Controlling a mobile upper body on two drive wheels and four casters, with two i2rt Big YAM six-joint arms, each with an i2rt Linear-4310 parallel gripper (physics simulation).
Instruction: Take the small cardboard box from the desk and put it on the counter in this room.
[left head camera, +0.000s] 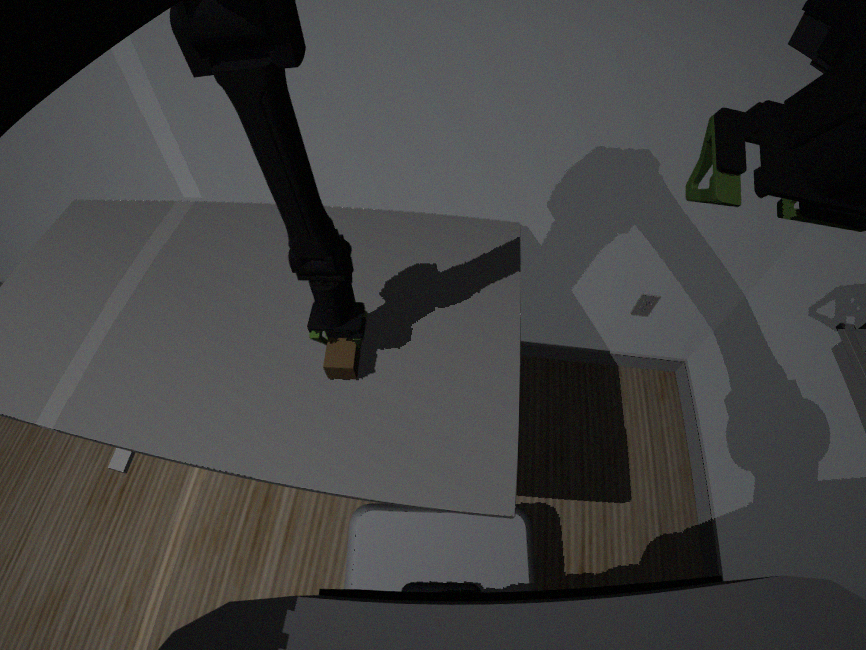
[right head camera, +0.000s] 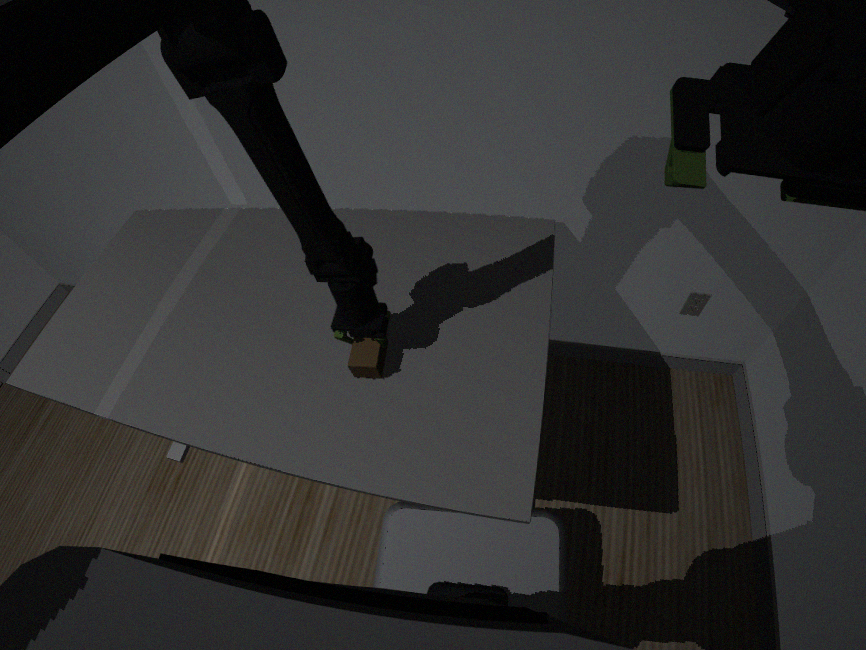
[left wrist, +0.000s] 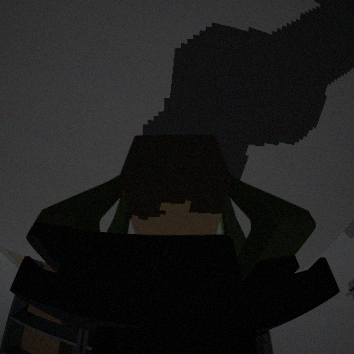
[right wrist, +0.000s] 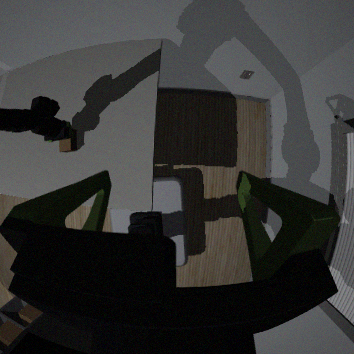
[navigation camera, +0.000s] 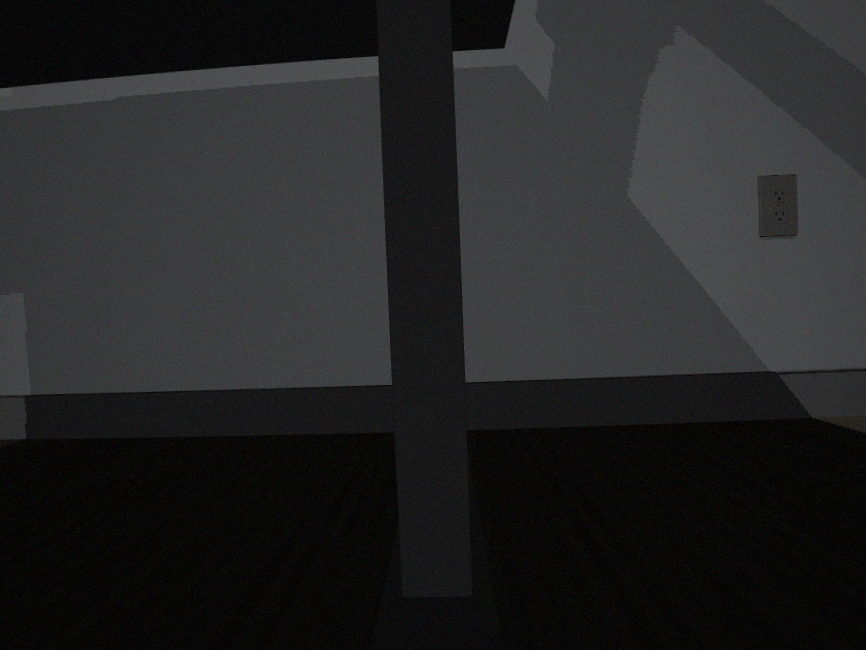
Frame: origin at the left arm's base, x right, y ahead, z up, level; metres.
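Where they show: left gripper, fingertip midpoint: (left head camera: 344, 344) (right head camera: 370, 344) (left wrist: 174, 177) (right wrist: 67, 134); right gripper, fingertip midpoint: (left head camera: 734, 201) (right head camera: 725, 184) (right wrist: 173, 177).
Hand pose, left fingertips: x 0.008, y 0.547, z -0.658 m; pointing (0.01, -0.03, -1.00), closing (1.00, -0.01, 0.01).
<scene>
After its pixels a point has its place.
The small brown cardboard box (left head camera: 340, 356) @(z -0.632, x 0.009, y 0.503 m) (right head camera: 364, 355) @(z -0.632, x 0.009, y 0.504 m) (left wrist: 175, 172) @(z -0.634, x 0.008, y 0.568 m) (right wrist: 65, 145) @(z -0.633, x 0.013, y 0.498 m) is held between the fingers of my left gripper (left head camera: 337, 338) @(z -0.658, x 0.008, y 0.547 m) (right head camera: 361, 339) @(z -0.658, x 0.008, y 0.547 m). It is over the large grey top (left head camera: 209, 314) @(z -0.690, x -0.349, y 0.640 m) (right head camera: 244, 314) @(z -0.690, x -0.362, y 0.642 m) (right wrist: 125, 165) @(z -0.690, x 0.254, y 0.397 m), inward from its edges. The box's shadow lies close beside it; I cannot tell whether the box touches the surface. Whether this top is the desk or the counter is not plain from the frames. My right gripper (left head camera: 754, 202) @(z -0.119, x 0.454, y 0.368 m) (right head camera: 737, 183) @(z -0.119, x 0.454, y 0.368 m) (right wrist: 173, 177) @(z -0.119, x 0.454, y 0.368 m) is open and empty, out to the right beyond the top's right edge.
A grey post (navigation camera: 426, 279) @(z -1.163, x 0.241, y 0.567 m) stands right in front of the navigation camera. A pale foot (left head camera: 120, 459) (right head camera: 176, 451) shows below the top's front edge. A white rounded base (left head camera: 440, 545) @(z -1.150, x 0.222, y 0.206 m) (right head camera: 475, 549) @(z -1.150, x 0.236, y 0.200 m) reaches under that edge. A wall with an outlet (left head camera: 644, 305) @(z -1.006, x 0.924, y 0.940 m) (navigation camera: 777, 205) @(z -1.010, x 0.926, y 0.940 m) runs behind; blinds (right wrist: 345, 220) @(z -0.527, x 1.167, y 0.117 m) are at right.
</scene>
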